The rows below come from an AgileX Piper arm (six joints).
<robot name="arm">
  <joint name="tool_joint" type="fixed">
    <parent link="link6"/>
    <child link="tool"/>
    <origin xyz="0 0 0" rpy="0 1.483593 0"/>
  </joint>
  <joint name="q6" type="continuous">
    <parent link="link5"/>
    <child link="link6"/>
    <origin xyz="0.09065 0 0.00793"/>
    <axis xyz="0.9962 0 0.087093"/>
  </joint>
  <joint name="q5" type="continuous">
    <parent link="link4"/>
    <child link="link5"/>
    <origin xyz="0 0 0"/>
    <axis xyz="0 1 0"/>
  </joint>
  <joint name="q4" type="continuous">
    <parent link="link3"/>
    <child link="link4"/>
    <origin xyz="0.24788 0 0.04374"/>
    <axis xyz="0.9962 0 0.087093"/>
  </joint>
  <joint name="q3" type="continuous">
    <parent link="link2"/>
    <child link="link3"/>
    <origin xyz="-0.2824 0 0.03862"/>
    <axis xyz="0 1 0"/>
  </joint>
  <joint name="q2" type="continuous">
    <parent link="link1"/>
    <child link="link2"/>
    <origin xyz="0 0 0"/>
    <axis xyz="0 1 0"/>
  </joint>
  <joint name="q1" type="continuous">
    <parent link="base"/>
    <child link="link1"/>
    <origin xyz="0 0 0.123"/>
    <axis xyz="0 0 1"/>
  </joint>
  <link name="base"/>
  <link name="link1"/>
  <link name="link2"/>
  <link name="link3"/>
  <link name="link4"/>
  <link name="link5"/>
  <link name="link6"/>
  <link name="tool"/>
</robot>
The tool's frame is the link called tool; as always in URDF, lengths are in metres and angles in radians. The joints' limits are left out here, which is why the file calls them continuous.
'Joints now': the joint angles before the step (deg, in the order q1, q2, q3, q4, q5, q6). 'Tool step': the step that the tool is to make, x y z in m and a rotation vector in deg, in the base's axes. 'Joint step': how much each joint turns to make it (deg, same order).
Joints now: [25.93, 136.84, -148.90, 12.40, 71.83, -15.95]
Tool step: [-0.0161, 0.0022, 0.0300, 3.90, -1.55, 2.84]
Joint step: [0.37, -3.82, 1.11, 3.95, -0.03, -1.59]
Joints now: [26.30, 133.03, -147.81, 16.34, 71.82, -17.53]
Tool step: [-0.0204, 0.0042, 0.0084, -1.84, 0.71, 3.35]
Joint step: [1.49, -5.07, 7.19, 0.10, 0.00, -2.40]
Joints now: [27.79, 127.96, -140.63, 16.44, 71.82, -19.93]
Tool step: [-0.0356, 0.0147, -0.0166, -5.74, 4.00, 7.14]
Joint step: [3.78, -6.37, 13.96, -0.73, -0.12, -4.41]
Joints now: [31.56, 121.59, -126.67, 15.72, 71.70, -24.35]
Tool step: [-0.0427, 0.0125, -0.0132, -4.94, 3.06, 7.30]
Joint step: [4.50, -5.98, 12.12, -0.99, -0.01, -3.36]
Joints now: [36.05, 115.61, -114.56, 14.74, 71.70, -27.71]
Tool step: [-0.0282, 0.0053, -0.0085, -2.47, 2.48, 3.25]
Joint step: [2.90, -3.51, 7.09, -0.31, -0.01, -0.40]
